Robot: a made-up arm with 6 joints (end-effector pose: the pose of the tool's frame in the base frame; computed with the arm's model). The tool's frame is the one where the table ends.
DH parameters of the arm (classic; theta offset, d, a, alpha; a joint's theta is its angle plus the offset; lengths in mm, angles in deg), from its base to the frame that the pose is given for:
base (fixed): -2.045 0 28 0
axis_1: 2.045 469 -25 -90
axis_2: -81.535 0 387.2 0
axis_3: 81.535 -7 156 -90
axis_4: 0 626 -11 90
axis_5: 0 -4 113 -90
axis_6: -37.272 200.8 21 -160.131
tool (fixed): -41.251 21 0 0
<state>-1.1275 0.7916 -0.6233 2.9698 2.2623 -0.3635</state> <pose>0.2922 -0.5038 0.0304 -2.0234 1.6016 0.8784</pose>
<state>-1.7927 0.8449 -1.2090 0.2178 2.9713 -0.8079</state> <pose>-0.0321 -0.4661 0.2433 2.9136 0.5745 -0.1114</pose>
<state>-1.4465 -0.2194 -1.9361 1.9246 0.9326 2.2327</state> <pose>0.1834 -0.5247 1.4447 -2.4117 0.0920 0.9088</pose>
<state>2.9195 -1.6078 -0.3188 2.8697 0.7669 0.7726</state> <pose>-0.2868 0.0525 0.9871 -0.5325 2.7198 -0.4601</pose>
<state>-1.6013 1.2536 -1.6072 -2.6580 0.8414 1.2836</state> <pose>-0.0144 -0.8555 -0.1774 -0.8438 0.4113 -0.4842</pose>
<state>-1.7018 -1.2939 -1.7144 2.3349 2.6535 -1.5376</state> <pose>0.2245 0.5849 1.1799 -0.2468 -0.2727 2.0149</pose>
